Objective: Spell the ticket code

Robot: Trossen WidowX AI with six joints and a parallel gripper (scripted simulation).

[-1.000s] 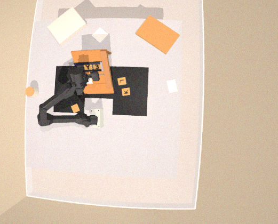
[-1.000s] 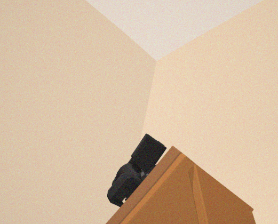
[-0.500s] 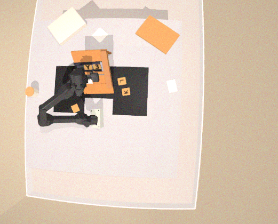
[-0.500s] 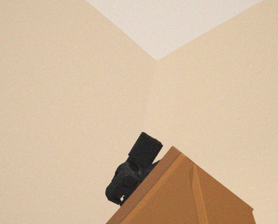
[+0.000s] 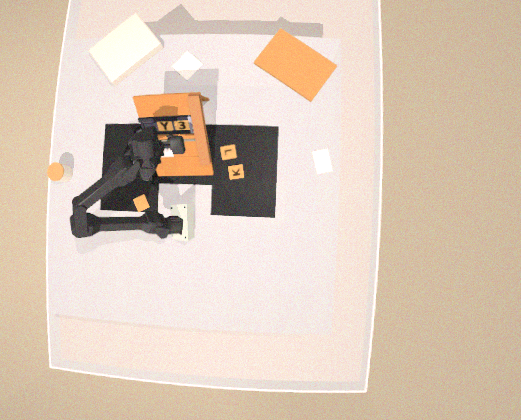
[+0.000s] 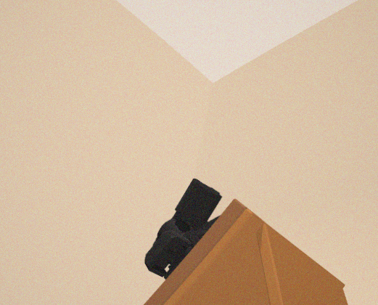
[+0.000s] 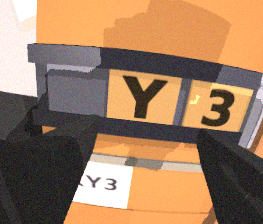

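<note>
Right now the k tile is 260 mm to the right of my gripper tip, 200 mm below it and 70 mm behind it. The rest, counted from my gripper tip: f tile: 200 mm below, 170 mm to the left, 80 mm behind; black mat: 210 mm below, 130 mm behind, 50 mm to the right; white ticket: 110 mm below, 40 mm to the left, 40 mm behind.
</note>
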